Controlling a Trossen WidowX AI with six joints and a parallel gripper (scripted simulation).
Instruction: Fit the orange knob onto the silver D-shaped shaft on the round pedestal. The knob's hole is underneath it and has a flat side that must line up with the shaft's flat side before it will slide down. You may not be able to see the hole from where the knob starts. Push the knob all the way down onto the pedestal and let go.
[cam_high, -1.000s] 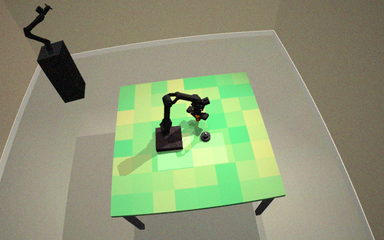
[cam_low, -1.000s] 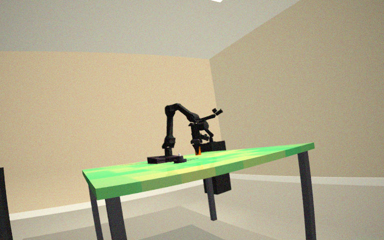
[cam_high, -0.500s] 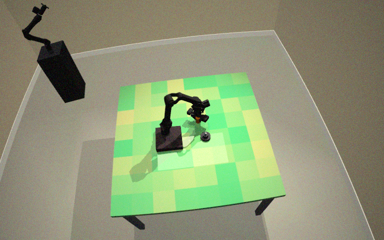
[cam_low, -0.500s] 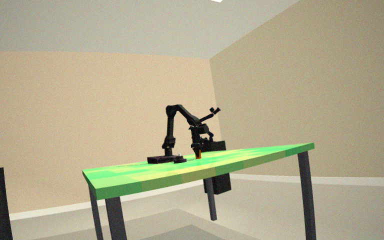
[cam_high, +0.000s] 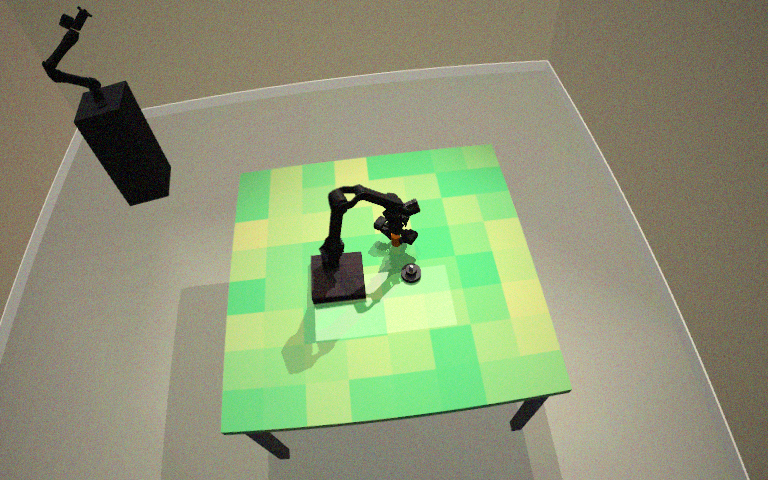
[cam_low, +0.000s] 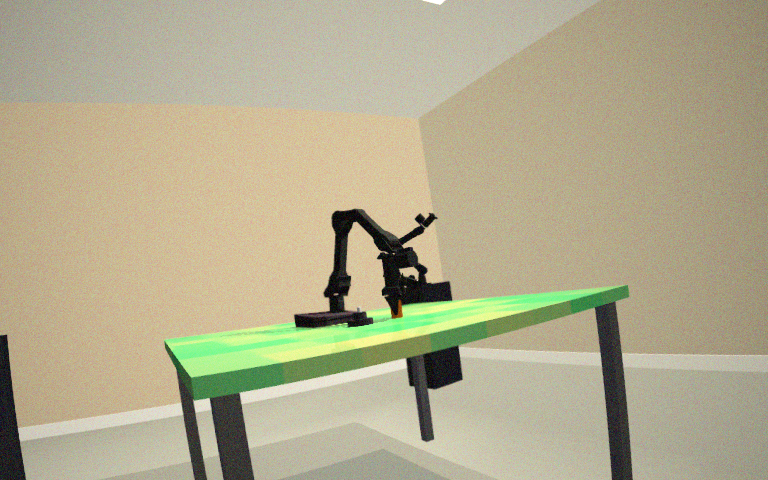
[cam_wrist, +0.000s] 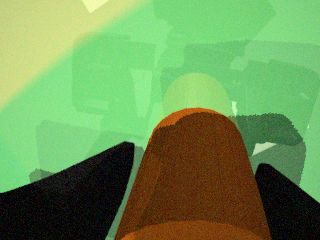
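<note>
Now: the orange knob 30 mm above my gripper tip. The rest, counted from my gripper tip: round dark pedestal (20 mm ahead, 170 mm to the right, 20 mm above).
</note>
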